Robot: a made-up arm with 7 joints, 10 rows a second.
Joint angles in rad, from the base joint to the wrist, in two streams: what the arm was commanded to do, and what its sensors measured. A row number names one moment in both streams.
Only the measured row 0 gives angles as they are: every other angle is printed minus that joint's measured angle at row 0.
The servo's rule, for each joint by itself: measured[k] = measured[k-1] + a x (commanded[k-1-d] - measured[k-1]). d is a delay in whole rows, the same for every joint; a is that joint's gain. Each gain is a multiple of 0.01, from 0.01 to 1. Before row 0 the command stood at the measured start. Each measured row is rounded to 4 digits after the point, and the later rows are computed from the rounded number. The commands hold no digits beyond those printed.
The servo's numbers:
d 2
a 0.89 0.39 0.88 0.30 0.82 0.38 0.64
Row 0, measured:
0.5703, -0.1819, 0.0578, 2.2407, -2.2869, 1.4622, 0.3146
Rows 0 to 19, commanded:
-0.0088, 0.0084, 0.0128, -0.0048, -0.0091, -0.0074, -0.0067
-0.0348, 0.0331, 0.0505, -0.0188, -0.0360, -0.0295, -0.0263
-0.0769, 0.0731, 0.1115, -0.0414, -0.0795, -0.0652, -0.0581
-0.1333, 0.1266, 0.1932, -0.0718, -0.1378, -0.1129, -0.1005
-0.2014, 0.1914, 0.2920, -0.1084, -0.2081, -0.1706, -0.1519
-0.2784, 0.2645, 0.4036, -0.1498, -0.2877, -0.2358, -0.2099
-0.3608, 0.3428, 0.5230, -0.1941, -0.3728, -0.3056, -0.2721
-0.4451, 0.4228, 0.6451, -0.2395, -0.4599, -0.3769, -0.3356
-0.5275, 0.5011, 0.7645, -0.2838, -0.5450, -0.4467, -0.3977
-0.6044, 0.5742, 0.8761, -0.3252, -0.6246, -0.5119, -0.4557
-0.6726, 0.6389, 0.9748, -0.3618, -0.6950, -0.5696, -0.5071
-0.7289, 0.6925, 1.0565, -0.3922, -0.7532, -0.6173, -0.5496
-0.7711, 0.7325, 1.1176, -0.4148, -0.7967, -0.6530, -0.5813
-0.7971, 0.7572, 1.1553, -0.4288, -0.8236, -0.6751, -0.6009
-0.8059, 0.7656, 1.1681, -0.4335, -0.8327, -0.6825, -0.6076
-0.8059, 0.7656, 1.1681, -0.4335, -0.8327, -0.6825, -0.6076
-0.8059, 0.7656, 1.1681, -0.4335, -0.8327, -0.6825, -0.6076
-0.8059, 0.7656, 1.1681, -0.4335, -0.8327, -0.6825, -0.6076
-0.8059, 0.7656, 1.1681, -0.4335, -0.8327, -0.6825, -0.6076
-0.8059, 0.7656, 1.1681, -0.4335, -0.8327, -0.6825, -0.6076
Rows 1 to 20, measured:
0.0000, 0.0000, 0.0000, 0.0000, 0.0000, 0.0000, 0.0000
0.0000, 0.0000, 0.0000, 0.0000, 0.0000, 0.0000, 0.0000
-0.0078, 0.0033, 0.0113, -0.0014, -0.0075, -0.0028, -0.0043
-0.0318, 0.0149, 0.0458, -0.0066, -0.0309, -0.0129, -0.0184
-0.0719, 0.0376, 0.1036, -0.0170, -0.0708, -0.0328, -0.0438
-0.1265, 0.0723, 0.1824, -0.0334, -0.1257, -0.0632, -0.0801
-0.1932, 0.1187, 0.2788, -0.0559, -0.1933, -0.1040, -0.1261
-0.2690, 0.1756, 0.3886, -0.0841, -0.2707, -0.1541, -0.1797
-0.3507, 0.2408, 0.5069, -0.1171, -0.3544, -0.2117, -0.2388
-0.4347, 0.3118, 0.6285, -0.1538, -0.4409, -0.2745, -0.3008
-0.5173, 0.3856, 0.7482, -0.1928, -0.5263, -0.3399, -0.3628
-0.5948, 0.4592, 0.8608, -0.2325, -0.6069, -0.4053, -0.4223
-0.6640, 0.5293, 0.9611, -0.2713, -0.6791, -0.4677, -0.4766
-0.7218, 0.5929, 1.0451, -0.3076, -0.7399, -0.5245, -0.5233
-0.7657, 0.6473, 1.1089, -0.3398, -0.7865, -0.5733, -0.5604
-0.7936, 0.6902, 1.1497, -0.3665, -0.8169, -0.6120, -0.5863
-0.8045, 0.7196, 1.1659, -0.3866, -0.8299, -0.6388, -0.5999
-0.8057, 0.7375, 1.1678, -0.4007, -0.8322, -0.6554, -0.6048
-0.8059, 0.7485, 1.1681, -0.4105, -0.8326, -0.6657, -0.6066
-0.8059, 0.7552, 1.1681, -0.4174, -0.8327, -0.6721, -0.6072

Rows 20 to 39, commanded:
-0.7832, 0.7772, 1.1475, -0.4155, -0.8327, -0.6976, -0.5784
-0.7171, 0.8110, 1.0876, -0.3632, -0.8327, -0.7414, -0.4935
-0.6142, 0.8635, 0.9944, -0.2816, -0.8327, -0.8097, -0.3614
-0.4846, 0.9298, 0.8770, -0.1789, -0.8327, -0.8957, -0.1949
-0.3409, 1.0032, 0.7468, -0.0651, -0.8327, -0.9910, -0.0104
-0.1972, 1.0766, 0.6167, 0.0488, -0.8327, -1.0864, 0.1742
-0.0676, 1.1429, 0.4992, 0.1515, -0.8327, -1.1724, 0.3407
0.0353, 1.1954, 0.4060, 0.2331, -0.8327, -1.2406, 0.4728
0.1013, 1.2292, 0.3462, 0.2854, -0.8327, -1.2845, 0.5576
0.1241, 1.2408, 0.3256, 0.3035, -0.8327, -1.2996, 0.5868
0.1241, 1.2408, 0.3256, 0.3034, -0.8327, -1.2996, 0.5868
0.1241, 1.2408, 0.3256, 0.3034, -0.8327, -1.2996, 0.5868
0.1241, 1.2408, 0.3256, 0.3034, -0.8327, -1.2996, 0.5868
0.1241, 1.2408, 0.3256, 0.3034, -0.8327, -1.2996, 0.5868
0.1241, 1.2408, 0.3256, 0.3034, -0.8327, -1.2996, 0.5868
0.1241, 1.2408, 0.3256, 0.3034, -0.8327, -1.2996, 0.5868
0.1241, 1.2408, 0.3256, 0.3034, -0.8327, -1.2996, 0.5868
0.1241, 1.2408, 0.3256, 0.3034, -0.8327, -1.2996, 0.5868
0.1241, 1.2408, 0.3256, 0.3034, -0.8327, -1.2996, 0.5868
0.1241, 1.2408, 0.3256, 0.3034, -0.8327, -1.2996, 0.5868
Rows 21 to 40, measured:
-0.8059, 0.7593, 1.1681, -0.4222, -0.8327, -0.6761, -0.6075
-0.8059, 0.7618, 1.1681, -0.4256, -0.8327, -0.6785, -0.6076
-0.7857, 0.7678, 1.1500, -0.4226, -0.8327, -0.6858, -0.5889
-0.7246, 0.7846, 1.0951, -0.4048, -0.8327, -0.7069, -0.5278
-0.6263, 0.8154, 1.0065, -0.3678, -0.8327, -0.7460, -0.4213
-0.5002, 0.8600, 0.8925, -0.3111, -0.8327, -0.8029, -0.2764
-0.3584, 0.9158, 0.7643, -0.2373, -0.8327, -0.8744, -0.1062
-0.2149, 0.9785, 0.6344, -0.1515, -0.8327, -0.9550, 0.0733
-0.0838, 1.0426, 0.5154, -0.0606, -0.8327, -1.0376, 0.2444
0.0222, 1.1022, 0.4191, 0.0275, -0.8327, -1.1147, 0.3906
0.0926, 1.1517, 0.3549, 0.1049, -0.8327, -1.1792, 0.4975
0.1206, 1.1864, 0.3291, 0.1645, -0.8327, -1.2250, 0.5547
0.1237, 1.2076, 0.3260, 0.2062, -0.8327, -1.2533, 0.5752
0.1241, 1.2205, 0.3256, 0.2354, -0.8327, -1.2709, 0.5826
0.1241, 1.2284, 0.3256, 0.2558, -0.8327, -1.2818, 0.5853
0.1241, 1.2332, 0.3256, 0.2701, -0.8327, -1.2886, 0.5863
0.1241, 1.2362, 0.3256, 0.2801, -0.8327, -1.2928, 0.5866
0.1241, 1.2380, 0.3256, 0.2871, -0.8327, -1.2954, 0.5867
0.1241, 1.2391, 0.3256, 0.2920, -0.8327, -1.2970, 0.5868
0.1241, 1.2398, 0.3256, 0.2954, -0.8327, -1.2980, 0.5868

